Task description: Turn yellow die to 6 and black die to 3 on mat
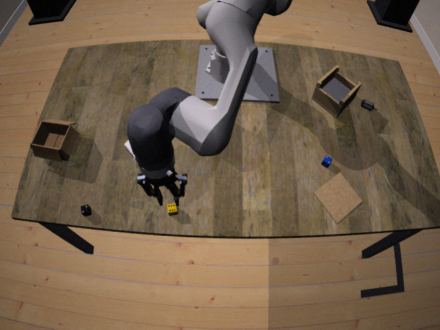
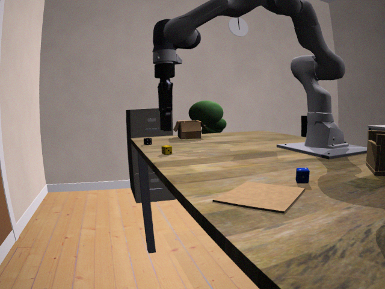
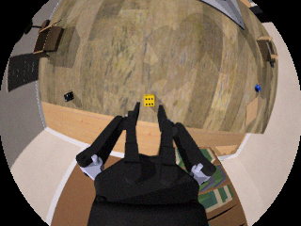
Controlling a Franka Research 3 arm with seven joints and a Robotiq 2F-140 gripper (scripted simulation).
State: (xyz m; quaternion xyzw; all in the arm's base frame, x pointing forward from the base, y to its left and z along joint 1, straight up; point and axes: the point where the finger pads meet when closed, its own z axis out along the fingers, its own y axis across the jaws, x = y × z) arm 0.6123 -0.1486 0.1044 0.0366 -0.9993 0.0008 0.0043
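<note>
My hand is 100 mm above the yellow die. Round my hand: cardboard box 220 mm behind, 510 mm to the right, 70 mm below; blue die 210 mm behind, 530 mm to the left, 100 mm below; black die 40 mm ahead, 310 mm to the right, 100 mm below.
</note>
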